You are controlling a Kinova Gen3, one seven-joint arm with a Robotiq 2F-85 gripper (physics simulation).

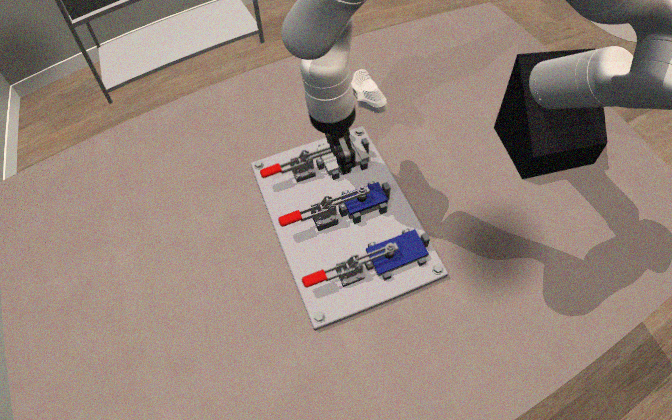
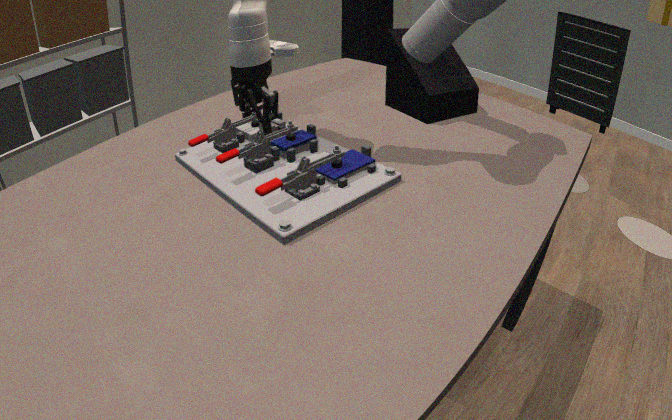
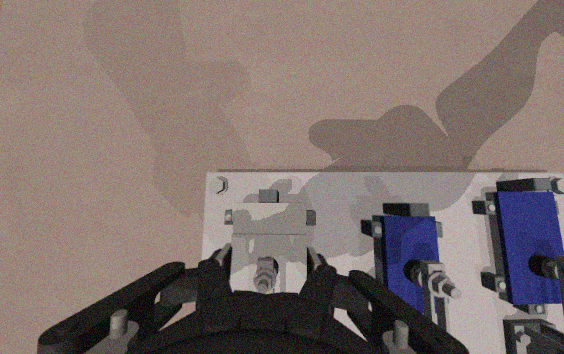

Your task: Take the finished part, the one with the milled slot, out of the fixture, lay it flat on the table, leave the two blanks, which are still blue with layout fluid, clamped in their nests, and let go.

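Places are measured from the arm's base along level axes (x right, y back, z down), in centimetres.
Pixels of known places: gripper, fingertip midpoint: [image 1: 339,158] [image 3: 269,256]; arm's base, origin of the base link: [image 1: 549,84] [image 2: 418,47].
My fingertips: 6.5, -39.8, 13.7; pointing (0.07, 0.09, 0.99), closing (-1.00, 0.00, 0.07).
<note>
For each thing: its middle in the pictures, then the offset to it from my fingertips, as dx, dy, dz. "spot": a spot on its surface instead.
- finished part, body centre: [image 3: 269,251] [image 1: 342,154] [image 2: 259,127] +0.0, +0.6, -0.8
- white fixture plate, body centre: [image 3: 391,300] [image 2: 274,164] [image 1: 341,215] -11.2, -3.6, +1.4
- far clamp's spindle, body centre: [image 3: 265,278] -0.1, -0.4, -3.6
- middle blue blank, body centre: [image 3: 404,259] [image 2: 293,143] [image 1: 364,200] -11.0, +0.6, -1.0
- middle clamp's red handle, surface spot: [image 2: 227,155] [image 1: 289,220] spot: -12.3, -12.8, -3.9
The finished part [image 1: 361,152] [image 3: 270,242], light grey with a crosswise edge on top, lies flat in the far nest of the white fixture plate [image 1: 305,250] [image 2: 250,200] [image 3: 467,240]. My gripper [image 1: 343,157] [image 2: 261,125] [image 3: 269,256] points down and is shut on its two long sides. The far clamp's spindle [image 3: 264,280] shows over the part, and its red handle [image 1: 271,171] [image 2: 198,140] lies low. The slot's full shape is not clear. The middle blue blank [image 1: 375,201] [image 2: 301,140] [image 3: 410,237] and the near, larger blue blank [image 1: 412,250] [image 2: 354,162] [image 3: 530,225] sit under their clamps.
The middle clamp's red handle [image 1: 290,218] [image 2: 227,155] and the near one's [image 1: 314,278] [image 2: 269,186] stick out on the same side. The black robot base [image 1: 565,162] [image 2: 430,102] stands beyond the plate. A white patterned object [image 1: 369,91] [image 2: 284,48] shows behind my arm.
</note>
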